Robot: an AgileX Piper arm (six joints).
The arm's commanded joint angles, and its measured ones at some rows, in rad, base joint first. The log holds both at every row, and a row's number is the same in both.
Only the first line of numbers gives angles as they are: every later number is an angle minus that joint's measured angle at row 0.
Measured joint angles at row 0:
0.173, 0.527, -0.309, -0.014, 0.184, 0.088
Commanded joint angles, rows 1 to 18:
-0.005, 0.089, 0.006, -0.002, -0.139, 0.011
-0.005, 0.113, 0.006, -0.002, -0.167, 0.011
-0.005, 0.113, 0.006, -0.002, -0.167, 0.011
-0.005, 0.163, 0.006, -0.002, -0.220, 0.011
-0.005, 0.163, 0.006, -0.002, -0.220, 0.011
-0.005, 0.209, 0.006, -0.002, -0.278, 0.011
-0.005, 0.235, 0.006, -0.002, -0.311, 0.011
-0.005, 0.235, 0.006, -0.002, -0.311, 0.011
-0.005, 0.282, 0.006, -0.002, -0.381, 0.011
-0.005, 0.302, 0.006, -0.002, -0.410, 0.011
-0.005, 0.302, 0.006, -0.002, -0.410, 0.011
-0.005, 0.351, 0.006, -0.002, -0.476, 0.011
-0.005, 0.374, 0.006, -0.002, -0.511, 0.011
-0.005, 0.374, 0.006, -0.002, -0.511, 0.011
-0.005, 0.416, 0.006, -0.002, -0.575, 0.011
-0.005, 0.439, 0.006, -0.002, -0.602, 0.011
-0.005, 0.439, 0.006, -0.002, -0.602, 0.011
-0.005, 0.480, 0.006, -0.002, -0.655, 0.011
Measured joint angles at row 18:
0.000, 0.435, 0.007, 0.000, -0.561, 0.000
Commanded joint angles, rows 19 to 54:
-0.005, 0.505, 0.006, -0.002, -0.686, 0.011
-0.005, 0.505, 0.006, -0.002, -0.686, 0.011
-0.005, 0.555, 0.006, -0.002, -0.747, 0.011
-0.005, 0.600, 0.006, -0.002, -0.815, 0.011
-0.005, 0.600, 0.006, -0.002, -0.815, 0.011
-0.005, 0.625, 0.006, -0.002, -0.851, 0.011
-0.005, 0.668, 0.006, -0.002, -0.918, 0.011
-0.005, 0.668, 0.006, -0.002, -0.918, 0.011
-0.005, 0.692, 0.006, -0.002, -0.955, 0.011
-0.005, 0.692, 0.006, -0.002, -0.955, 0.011
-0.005, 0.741, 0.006, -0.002, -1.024, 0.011
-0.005, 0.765, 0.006, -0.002, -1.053, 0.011
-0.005, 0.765, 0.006, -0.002, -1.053, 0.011
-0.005, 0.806, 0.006, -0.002, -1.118, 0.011
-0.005, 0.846, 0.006, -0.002, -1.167, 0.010
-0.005, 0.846, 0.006, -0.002, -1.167, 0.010
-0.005, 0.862, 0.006, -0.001, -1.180, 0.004
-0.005, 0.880, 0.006, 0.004, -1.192, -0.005
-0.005, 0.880, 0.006, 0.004, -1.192, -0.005
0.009, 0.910, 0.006, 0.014, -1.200, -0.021
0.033, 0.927, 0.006, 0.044, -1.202, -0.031
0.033, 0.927, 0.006, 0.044, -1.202, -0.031
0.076, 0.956, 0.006, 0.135, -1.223, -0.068
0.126, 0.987, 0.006, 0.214, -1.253, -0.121
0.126, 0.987, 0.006, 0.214, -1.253, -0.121
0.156, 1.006, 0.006, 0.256, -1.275, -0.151
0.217, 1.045, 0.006, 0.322, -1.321, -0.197
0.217, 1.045, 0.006, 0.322, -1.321, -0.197
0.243, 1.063, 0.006, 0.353, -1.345, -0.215
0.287, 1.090, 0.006, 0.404, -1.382, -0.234
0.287, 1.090, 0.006, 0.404, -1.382, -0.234
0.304, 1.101, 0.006, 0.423, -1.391, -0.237
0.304, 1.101, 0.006, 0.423, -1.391, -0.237
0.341, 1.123, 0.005, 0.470, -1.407, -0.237
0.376, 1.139, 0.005, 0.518, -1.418, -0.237
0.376, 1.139, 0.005, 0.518, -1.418, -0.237
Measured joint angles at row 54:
0.335, 1.122, 0.005, 0.446, -1.377, -0.222
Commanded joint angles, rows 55 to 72:
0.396, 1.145, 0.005, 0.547, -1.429, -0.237
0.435, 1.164, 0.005, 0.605, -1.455, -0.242
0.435, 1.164, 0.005, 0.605, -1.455, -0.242
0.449, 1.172, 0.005, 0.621, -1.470, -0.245
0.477, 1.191, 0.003, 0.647, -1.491, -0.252
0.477, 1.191, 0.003, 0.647, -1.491, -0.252
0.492, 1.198, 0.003, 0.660, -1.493, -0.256
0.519, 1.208, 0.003, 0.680, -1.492, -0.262
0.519, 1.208, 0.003, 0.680, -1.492, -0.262
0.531, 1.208, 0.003, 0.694, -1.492, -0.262
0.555, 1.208, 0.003, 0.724, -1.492, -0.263
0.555, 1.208, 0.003, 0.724, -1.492, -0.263
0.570, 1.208, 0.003, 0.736, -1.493, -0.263
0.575, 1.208, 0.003, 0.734, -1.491, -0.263
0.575, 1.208, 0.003, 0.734, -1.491, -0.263
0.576, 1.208, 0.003, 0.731, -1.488, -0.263
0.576, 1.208, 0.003, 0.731, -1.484, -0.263
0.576, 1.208, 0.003, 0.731, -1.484, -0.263
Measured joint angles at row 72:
0.570, 1.210, 0.004, 0.728, -1.391, -0.249
